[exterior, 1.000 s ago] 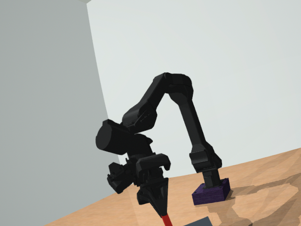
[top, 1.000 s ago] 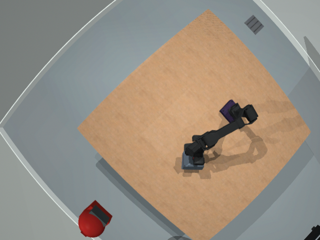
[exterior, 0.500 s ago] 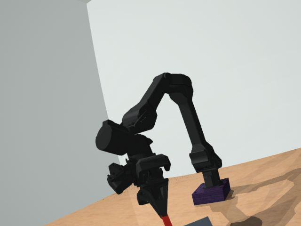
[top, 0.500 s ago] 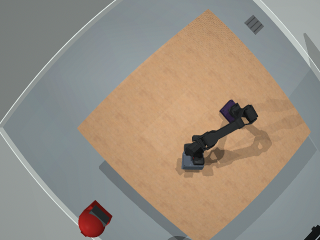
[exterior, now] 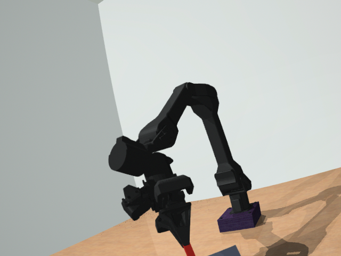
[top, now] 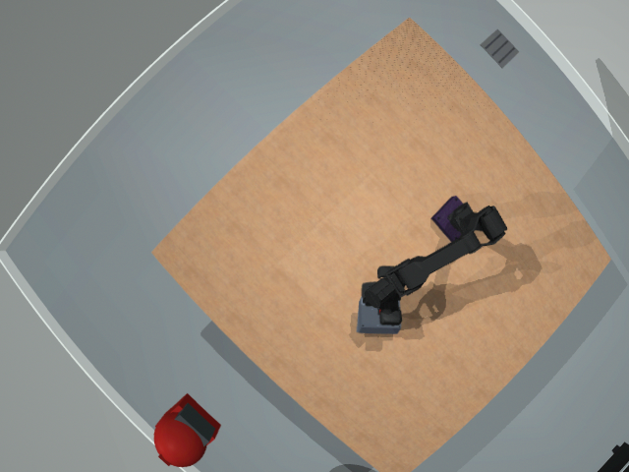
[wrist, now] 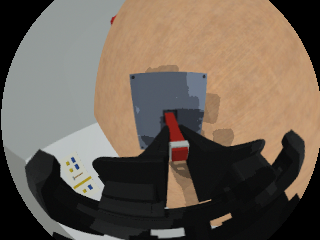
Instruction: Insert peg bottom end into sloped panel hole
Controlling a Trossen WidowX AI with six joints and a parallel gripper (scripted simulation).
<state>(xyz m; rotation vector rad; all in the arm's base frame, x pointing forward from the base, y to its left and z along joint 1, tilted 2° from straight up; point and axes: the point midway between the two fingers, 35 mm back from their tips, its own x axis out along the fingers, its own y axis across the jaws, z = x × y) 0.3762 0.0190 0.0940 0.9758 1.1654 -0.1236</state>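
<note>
The red peg lies 1 cm behind my gripper tip, 1 cm to the right of it and 1 cm above it. Also, from my gripper tip: panel: 3 cm ahead, 3 cm to the left, 6 cm below.
</note>
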